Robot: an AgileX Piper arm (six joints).
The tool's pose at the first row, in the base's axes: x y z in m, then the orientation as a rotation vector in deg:
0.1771, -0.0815, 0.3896, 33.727, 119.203, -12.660
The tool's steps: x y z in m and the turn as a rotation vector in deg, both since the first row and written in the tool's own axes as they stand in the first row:
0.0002, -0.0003, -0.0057, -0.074, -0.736, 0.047
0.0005, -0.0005, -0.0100, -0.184, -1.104, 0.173
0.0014, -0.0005, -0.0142, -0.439, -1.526, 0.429
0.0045, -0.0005, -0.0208, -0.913, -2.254, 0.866
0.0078, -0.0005, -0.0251, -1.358, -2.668, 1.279
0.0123, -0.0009, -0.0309, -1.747, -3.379, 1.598
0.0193, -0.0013, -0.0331, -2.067, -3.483, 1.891
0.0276, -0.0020, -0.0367, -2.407, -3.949, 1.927
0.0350, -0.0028, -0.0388, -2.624, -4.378, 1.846
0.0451, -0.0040, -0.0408, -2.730, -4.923, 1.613
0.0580, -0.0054, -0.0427, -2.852, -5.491, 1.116
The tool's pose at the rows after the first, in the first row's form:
0.1726, -0.0796, 0.3926, 33.568, 118.478, -12.741
0.1692, -0.0780, 0.3947, 33.549, 118.080, -12.645
0.1656, -0.0761, 0.3962, 33.564, 117.587, -12.337
0.1593, -0.0727, 0.3973, 33.563, 116.737, -11.775
0.1546, -0.0700, 0.3969, 33.624, 116.196, -11.181
0.1481, -0.0667, 0.3963, 33.555, 115.401, -10.775
0.1431, -0.0640, 0.3917, 33.636, 115.198, -10.303
0.1363, -0.0606, 0.3867, 33.365, 114.734, -10.049
0.1310, -0.0581, 0.3817, 33.057, 114.347, -9.979
0.1243, -0.0551, 0.3743, 32.638, 113.902, -10.140
0.1164, -0.0515, 0.3645, 31.939, 113.521, -10.437

